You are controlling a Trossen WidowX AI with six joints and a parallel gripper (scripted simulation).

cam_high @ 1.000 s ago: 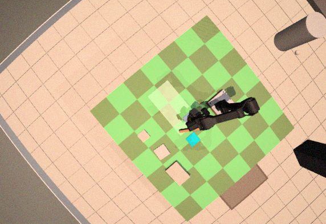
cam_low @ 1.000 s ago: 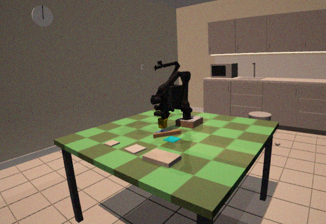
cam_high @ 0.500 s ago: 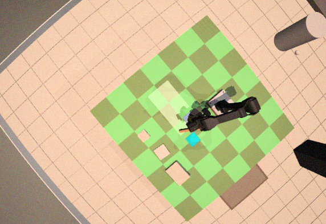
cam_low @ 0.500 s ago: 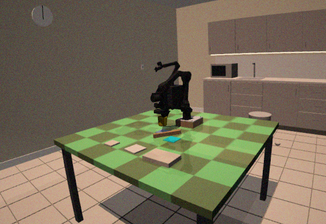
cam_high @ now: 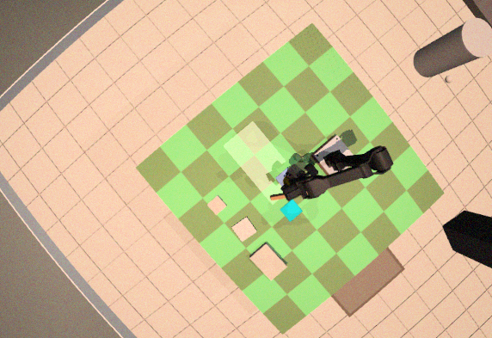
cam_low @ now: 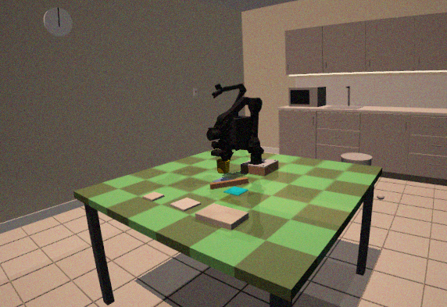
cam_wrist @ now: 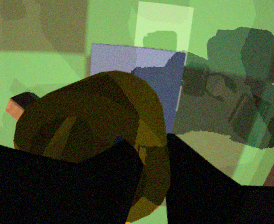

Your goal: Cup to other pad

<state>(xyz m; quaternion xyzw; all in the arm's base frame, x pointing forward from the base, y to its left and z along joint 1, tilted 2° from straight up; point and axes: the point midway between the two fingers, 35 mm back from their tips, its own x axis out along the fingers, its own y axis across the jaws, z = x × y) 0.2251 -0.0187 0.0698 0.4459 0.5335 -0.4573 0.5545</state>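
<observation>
Now: gripper tip 90 mm short of the cyan pad, 170 mm to the right of it and 90 mm above it. The rest, counted from my gripper tip: wooden bar: 60 mm ahead, 90 mm to the left, 80 mm below; then yellow cup: 20 mm ahead.
</observation>
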